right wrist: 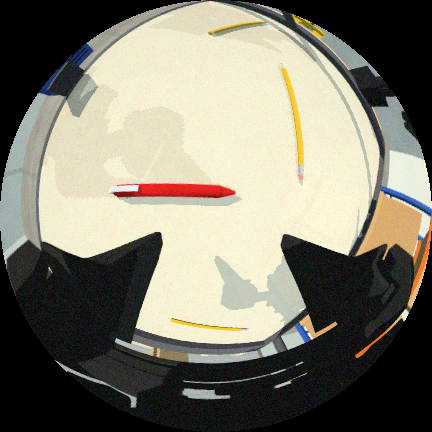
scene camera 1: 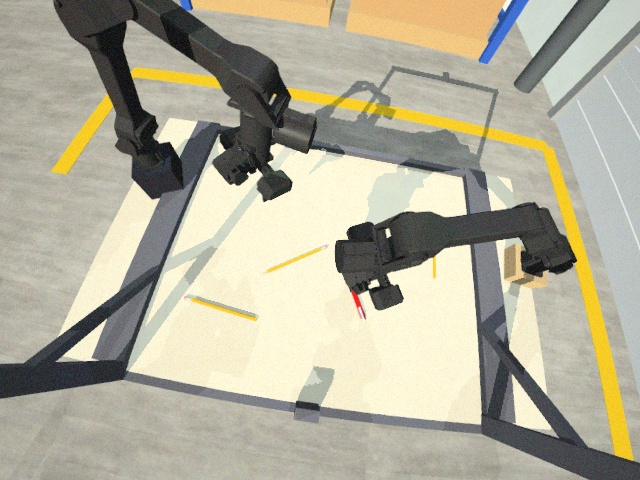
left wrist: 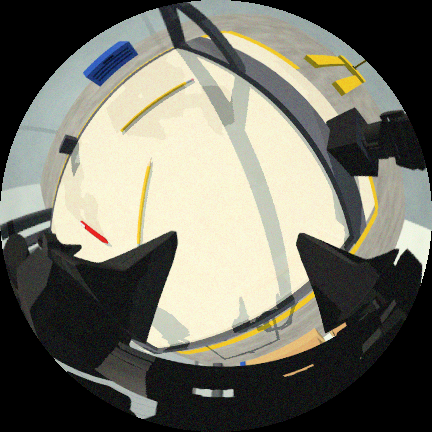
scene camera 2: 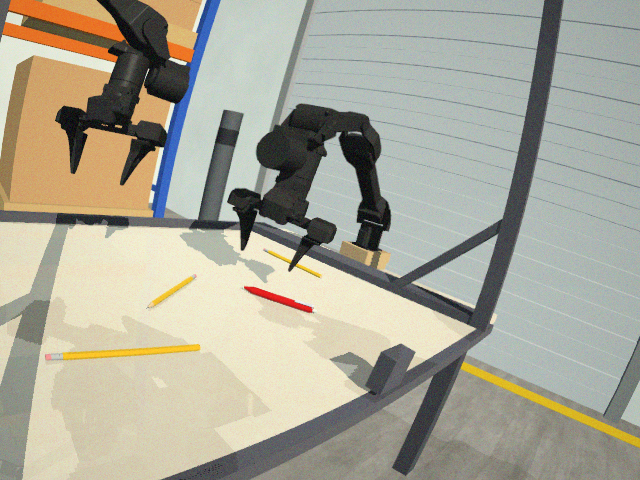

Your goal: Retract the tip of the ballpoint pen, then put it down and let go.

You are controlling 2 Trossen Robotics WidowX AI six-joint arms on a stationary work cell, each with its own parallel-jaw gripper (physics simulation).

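Frame: origin at the left arm's base, x ahead, y left, z up, level; millimetres.
Where they show: left gripper, fingertip midpoint: (scene camera 1: 253, 187) (left wrist: 240, 238) (scene camera 2: 96, 179); right gripper, fingertip midpoint: (right wrist: 224, 240) (left wrist: 90, 255) (scene camera 2: 265, 260); left arm's base, origin of the base link: (scene camera 1: 151, 158) (left wrist: 368, 140); right arm's base, origin of the base link: (scene camera 1: 531, 264) (scene camera 2: 366, 247).
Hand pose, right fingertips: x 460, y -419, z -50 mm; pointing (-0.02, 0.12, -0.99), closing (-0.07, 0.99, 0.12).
Observation:
Each offset is from my right fingertips to the top centre of the thing. Level surfaces: height alone.
The red ballpoint pen @[25 mm back, 46 mm right, 41 mm down] (scene camera 1: 357, 303) (scene camera 2: 279, 299) (left wrist: 95, 233) (right wrist: 175, 190) lies flat on the pale table top @[56 mm down] (scene camera 1: 423, 361) (scene camera 2: 289, 356). In the right wrist view its white clip end points left and its red cone right; whether the writing point is out is too small to tell. My right gripper (scene camera 1: 371, 293) (scene camera 2: 266, 259) (right wrist: 224, 240) is open and empty, above the table near the pen, not touching it. My left gripper (scene camera 1: 253, 181) (scene camera 2: 98, 178) (left wrist: 240, 238) is open and empty, high above the table and far from the pen.
Three yellow pencils lie around the pen: one pencil @[148 mm back, 88 mm left, 48 mm down] (scene camera 1: 297, 258) (scene camera 2: 172, 291), a second pencil @[357 mm back, 11 mm left, 49 mm down] (scene camera 1: 222, 308) (scene camera 2: 124, 352) and a third pencil @[248 mm ahead, 26 mm left, 49 mm down] (scene camera 1: 434, 267) (scene camera 2: 292, 262) beyond the right gripper. A dark block @[211 mm back, 256 mm right, 1 mm up] (scene camera 1: 307, 411) (scene camera 2: 391, 369) stands on the frame's edge.

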